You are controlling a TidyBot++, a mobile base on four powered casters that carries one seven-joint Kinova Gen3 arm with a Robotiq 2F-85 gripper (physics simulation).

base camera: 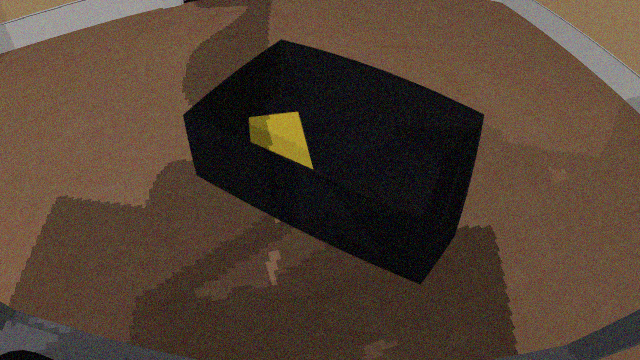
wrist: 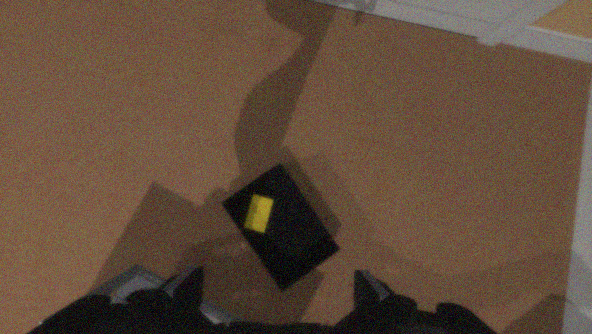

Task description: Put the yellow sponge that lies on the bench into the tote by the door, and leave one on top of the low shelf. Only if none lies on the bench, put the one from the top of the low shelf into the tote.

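Frame: origin at the arm's base, x left, y back, z up, level; metres.
Seen in the pictures: gripper, fingertip midpoint: (wrist: 279, 285).
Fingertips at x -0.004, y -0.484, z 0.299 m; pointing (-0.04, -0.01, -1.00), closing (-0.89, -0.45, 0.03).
Offsets run from my fingertips to a thing's top centre.
The yellow sponge {dx +0.030, dy +0.065, dz -0.647 m} (base camera: 287, 132) (wrist: 259, 214) lies inside the black tote {dx -0.043, dy +0.059, dz -0.595 m} (base camera: 380, 150) (wrist: 300, 235), toward its left side; in the base camera view the tote's near wall hides part of it. The tote stands on the brown floor. My gripper (wrist: 279, 285) is open and empty, high above the floor, with its fingers at the bottom of the wrist view and the tote showing beyond and between them. The bench and the low shelf cannot be made out in either view.
A pale wall edge (base camera: 90, 22) (wrist: 540, 47) runs along the top left of the base camera view and the top right of the wrist view. Another pale strip (wrist: 580, 210) runs down the right of the wrist view. Dark shadows fall around the tote.
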